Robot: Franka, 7 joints.
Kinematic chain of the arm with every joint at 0, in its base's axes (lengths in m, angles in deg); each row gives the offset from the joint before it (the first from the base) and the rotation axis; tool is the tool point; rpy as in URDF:
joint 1: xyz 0 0 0.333 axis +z
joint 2: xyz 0 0 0 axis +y
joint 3: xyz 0 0 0.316 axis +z
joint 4: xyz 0.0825 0 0 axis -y
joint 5: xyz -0.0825 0 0.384 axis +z
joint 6: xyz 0 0 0 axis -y
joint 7: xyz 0.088 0 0 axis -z
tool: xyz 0 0 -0.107 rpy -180 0 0
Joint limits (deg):
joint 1: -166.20..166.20
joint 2: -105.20..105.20
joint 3: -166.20..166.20
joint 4: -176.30..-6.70
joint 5: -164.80..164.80
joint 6: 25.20..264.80
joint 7: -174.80..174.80
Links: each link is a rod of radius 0.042 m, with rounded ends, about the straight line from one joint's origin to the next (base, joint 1, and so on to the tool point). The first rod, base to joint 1, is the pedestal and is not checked.
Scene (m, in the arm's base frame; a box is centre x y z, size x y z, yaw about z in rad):
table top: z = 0
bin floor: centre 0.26 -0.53 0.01 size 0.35 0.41 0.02 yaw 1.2
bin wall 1: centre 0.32 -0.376 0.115 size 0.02 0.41 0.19 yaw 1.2
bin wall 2: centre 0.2 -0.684 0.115 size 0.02 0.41 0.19 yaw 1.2
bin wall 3: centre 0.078 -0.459 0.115 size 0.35 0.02 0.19 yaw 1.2
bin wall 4: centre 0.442 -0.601 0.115 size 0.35 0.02 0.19 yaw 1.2
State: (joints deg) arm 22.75 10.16 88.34 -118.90 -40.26 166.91 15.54
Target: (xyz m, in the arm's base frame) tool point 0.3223 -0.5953 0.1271
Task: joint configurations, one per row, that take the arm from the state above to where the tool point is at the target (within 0.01 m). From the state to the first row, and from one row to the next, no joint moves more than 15 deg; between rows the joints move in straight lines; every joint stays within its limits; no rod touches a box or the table.
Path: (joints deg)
1: 9.79 12.34 76.41 -117.00 -39.43 165.70 15.54
2: -3.17 14.52 64.49 -115.10 -38.59 164.49 15.54
3: -16.14 16.70 52.56 -113.20 -37.76 163.29 15.54
4: -29.10 18.88 40.63 -111.30 -36.93 162.08 15.54
5: -42.06 21.06 28.71 -109.40 -36.09 160.87 15.54
6: -55.02 23.24 16.78 -107.50 -35.26 159.66 15.54
7: -67.99 25.42 4.85 -105.60 -34.42 158.46 15.54
8: -67.71 36.48 4.57 -101.99 -34.06 158.53 15.54
9: -67.44 47.54 4.28 -98.37 -33.69 158.60 15.54

